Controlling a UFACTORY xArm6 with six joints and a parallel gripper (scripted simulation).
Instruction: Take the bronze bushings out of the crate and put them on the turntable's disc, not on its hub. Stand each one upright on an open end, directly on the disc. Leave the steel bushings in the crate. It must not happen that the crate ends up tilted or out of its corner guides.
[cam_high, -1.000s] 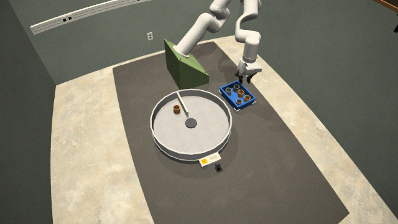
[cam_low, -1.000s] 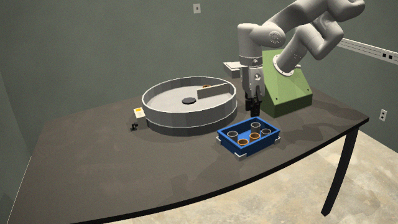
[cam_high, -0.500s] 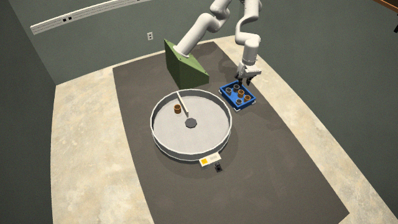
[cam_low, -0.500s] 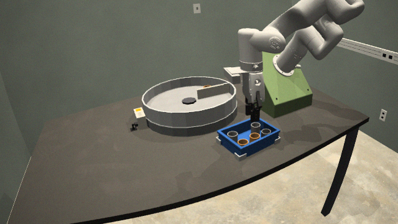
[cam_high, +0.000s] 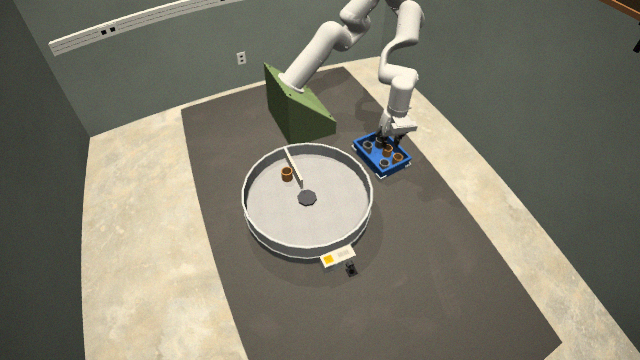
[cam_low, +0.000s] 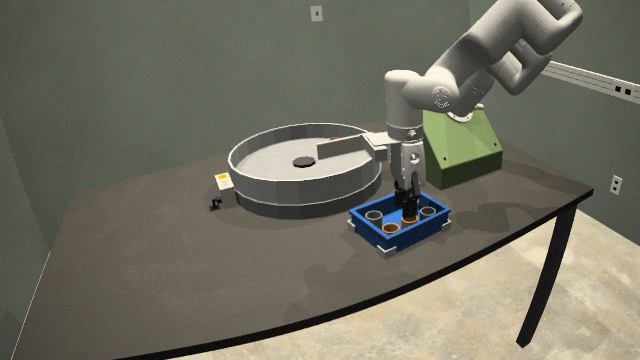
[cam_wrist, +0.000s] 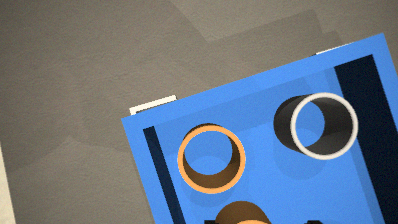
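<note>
Now: the blue crate 30 mm to the right of my hand and 60 mm below it. From my hand the other things lie so: grey turntable disc: 150 mm ahead, 360 mm to the right, 30 mm below.
</note>
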